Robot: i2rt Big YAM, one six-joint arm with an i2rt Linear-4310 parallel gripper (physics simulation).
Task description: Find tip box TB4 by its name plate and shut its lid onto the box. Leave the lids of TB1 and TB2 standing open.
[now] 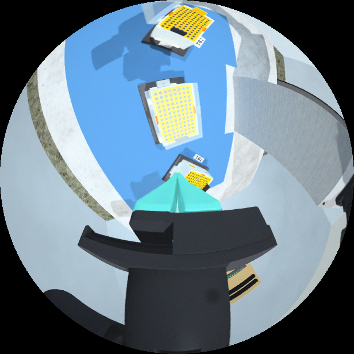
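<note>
My gripper (pixel 177 177) is shut and empty, its turquoise fingertips together in front of tip box TB1. TB1 (pixel 200 179) shows its yellow rack and readable name plate just beyond the tips; the fingers partly hide it, and its lid cannot be made out clearly. A middle box (pixel 175 114) has a pale, see-through lid over its yellow rack; whether the lid is fully seated cannot be told. Its small name plate (pixel 163 83) is not readable, so the name TB4 does not show. TB2 (pixel 186 23) is at the top with its yellow rack uncovered and its clear lid (pixel 155 11) standing open.
The boxes stand on a blue mat (pixel 102 107) with a white marbled border (pixel 54 95). A grey metallic curved surface (pixel 287 117) stands at the right. A tan piece with black stripes (pixel 245 281) shows at the lower right. Shadows fall left of the boxes.
</note>
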